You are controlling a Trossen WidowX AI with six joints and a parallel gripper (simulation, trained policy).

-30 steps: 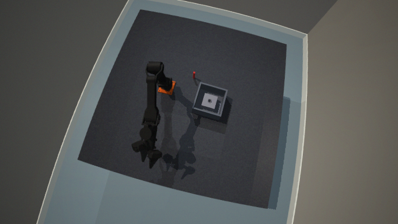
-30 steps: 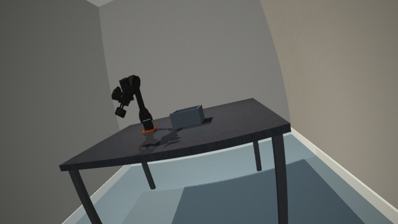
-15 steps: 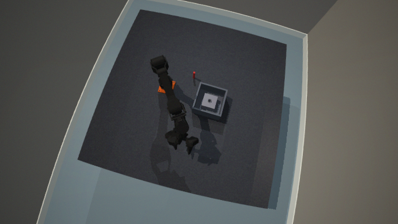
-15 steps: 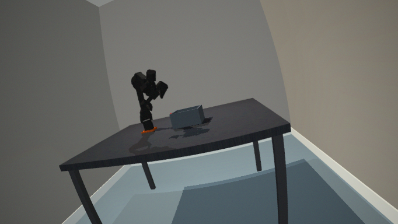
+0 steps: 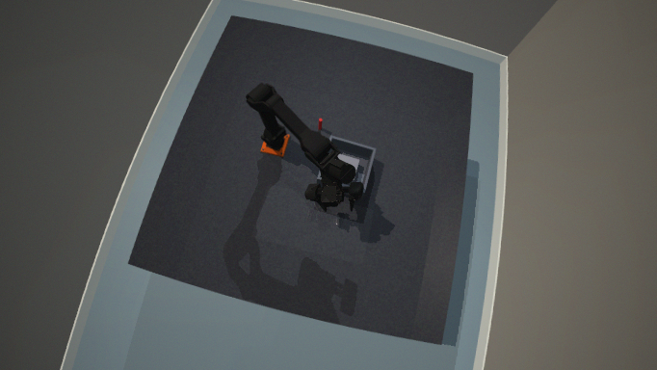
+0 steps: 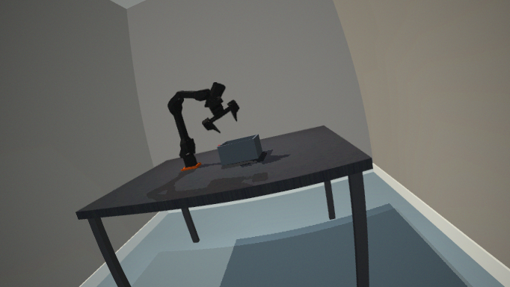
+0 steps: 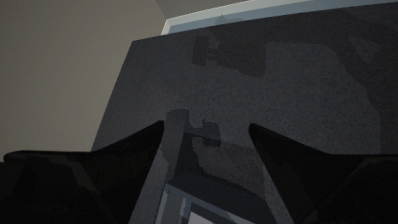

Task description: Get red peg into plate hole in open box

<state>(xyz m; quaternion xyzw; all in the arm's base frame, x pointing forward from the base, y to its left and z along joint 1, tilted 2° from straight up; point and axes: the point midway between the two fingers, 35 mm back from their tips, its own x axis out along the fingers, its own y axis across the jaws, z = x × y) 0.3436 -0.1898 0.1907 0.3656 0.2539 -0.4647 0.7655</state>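
My gripper tip is now 35 cm to the right of the red peg, 20 cm past it and 15 cm above it. The rest, counted from my gripper tip: grey box: 21 cm to the left, 16 cm below, 4 cm behind; then plate: 21 cm to the left, 14 cm below, 4 cm behind.
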